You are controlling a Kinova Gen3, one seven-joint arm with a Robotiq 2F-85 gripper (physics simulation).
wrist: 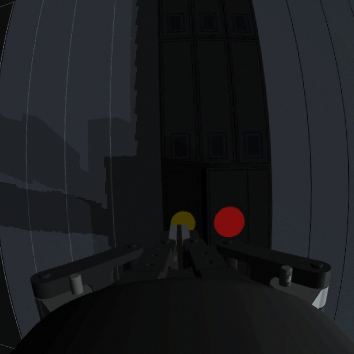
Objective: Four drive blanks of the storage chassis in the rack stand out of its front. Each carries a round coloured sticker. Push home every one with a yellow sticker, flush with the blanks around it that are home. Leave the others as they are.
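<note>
My gripper point(179, 236) is shut and empty, with its fingertips together over the lower edge of a round yellow sticker point(183, 219). The sticker is on a dark drive blank point(181, 190) in the lower middle of the wrist view. I cannot tell whether the fingertips touch it. To its right, a blank point(227, 187) with a round red sticker point(229, 221) stands out; its left side shows as a dark step beside the yellow-stickered blank. The yellow-stickered blank looks set further back than the red one. Its lower part is hidden behind the fingers.
Above are rows of dark blanks point(214, 90) without stickers, each with a small square mark. Another dark blank point(259, 200) is right of the red one. Grey-blue panels point(295, 100) with thin vertical lines flank the chassis. Shadows fall on the left side.
</note>
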